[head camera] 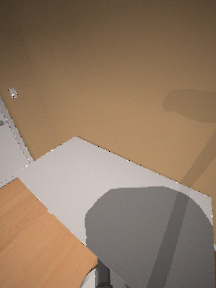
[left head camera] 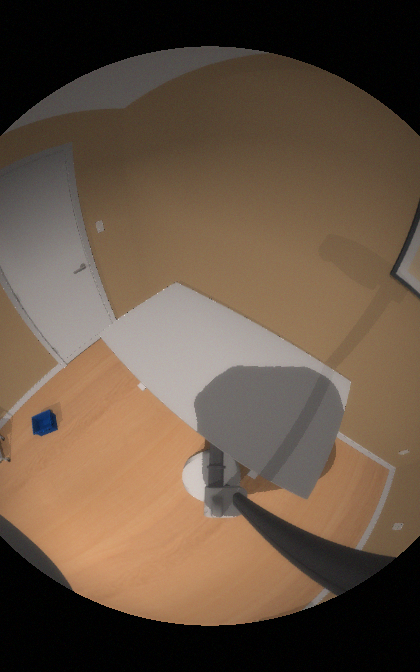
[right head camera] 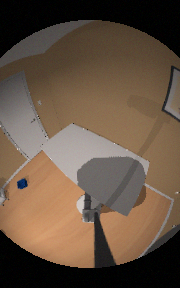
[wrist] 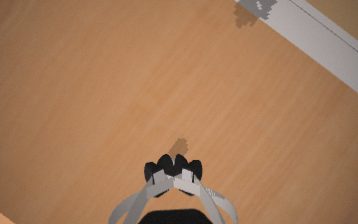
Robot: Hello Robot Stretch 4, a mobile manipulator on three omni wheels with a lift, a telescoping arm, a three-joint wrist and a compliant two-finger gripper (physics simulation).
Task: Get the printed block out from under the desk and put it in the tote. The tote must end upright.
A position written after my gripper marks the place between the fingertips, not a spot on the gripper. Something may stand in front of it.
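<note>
My gripper [wrist: 171,166]. A white door [left head camera: 58,293], a white desk [left head camera: 266,403]. White desk [head camera: 134,220] too. White desk [right head camera: 113,175] as well.
</note>
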